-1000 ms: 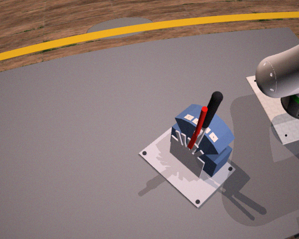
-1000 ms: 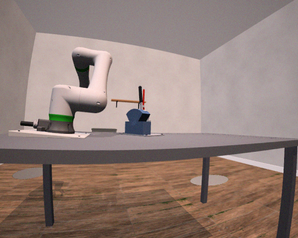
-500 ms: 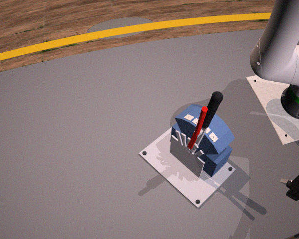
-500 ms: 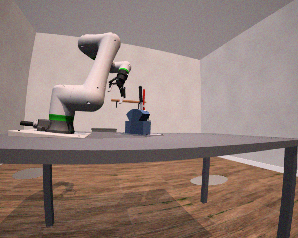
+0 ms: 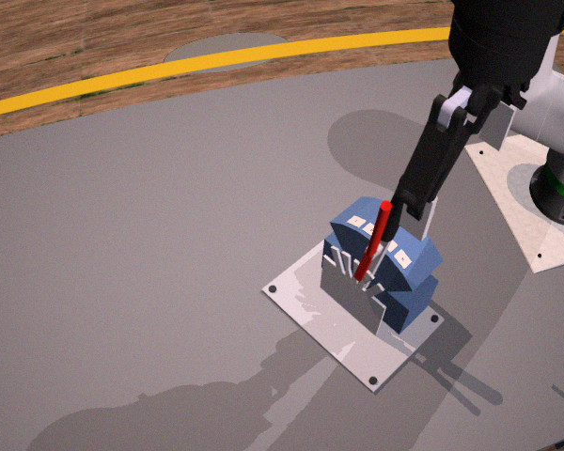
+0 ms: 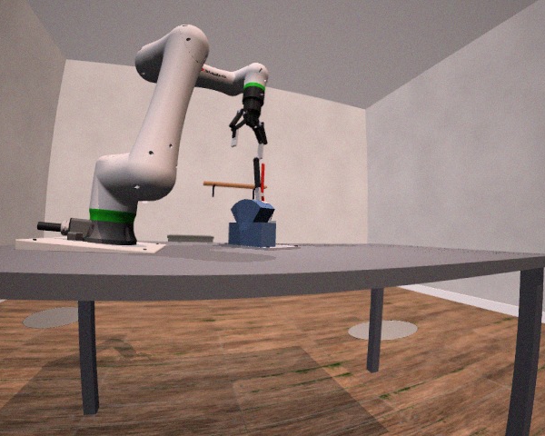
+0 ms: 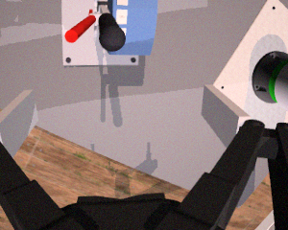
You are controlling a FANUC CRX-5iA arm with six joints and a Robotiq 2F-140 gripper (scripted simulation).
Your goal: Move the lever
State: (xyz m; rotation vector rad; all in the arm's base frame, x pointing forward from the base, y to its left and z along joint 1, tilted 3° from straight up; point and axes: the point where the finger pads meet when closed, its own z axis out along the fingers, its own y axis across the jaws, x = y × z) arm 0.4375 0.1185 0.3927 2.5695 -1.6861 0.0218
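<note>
My hand is 50 mm short of the red bar, 50 mm to the left of it and 180 mm above it.
</note>
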